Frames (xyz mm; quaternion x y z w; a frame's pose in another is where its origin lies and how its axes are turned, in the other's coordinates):
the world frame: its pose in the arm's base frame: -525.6 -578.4 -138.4 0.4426 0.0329 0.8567 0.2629
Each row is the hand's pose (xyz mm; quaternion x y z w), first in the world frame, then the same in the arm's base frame.
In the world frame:
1: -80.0 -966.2 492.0 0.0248 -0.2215 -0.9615 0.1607
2: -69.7 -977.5 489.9 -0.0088 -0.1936 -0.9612 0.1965
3: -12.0 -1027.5 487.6 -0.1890 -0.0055 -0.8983 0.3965
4: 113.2 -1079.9 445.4 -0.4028 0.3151 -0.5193 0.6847
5: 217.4 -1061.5 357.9 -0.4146 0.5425 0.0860 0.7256
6: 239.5 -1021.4 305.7 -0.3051 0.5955 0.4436 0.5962
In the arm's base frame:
1: 300.7 127.0 -178.8 0.2358 0.3939 -0.2140 0.8623
2: 299.0 142.0 -175.7 0.2189 0.3734 -0.1697 0.8853
3: 291.1 213.1 -148.8 0.1010 0.2473 0.1073 0.9577
4: 221.6 325.6 -96.8 -0.0899 -0.0099 0.6028 0.7928
5: 97.0 375.2 -67.3 -0.2498 -0.2267 0.8979 0.2827
6: 29.3 360.5 -70.9 0.3119 0.2815 -0.9010 0.1078

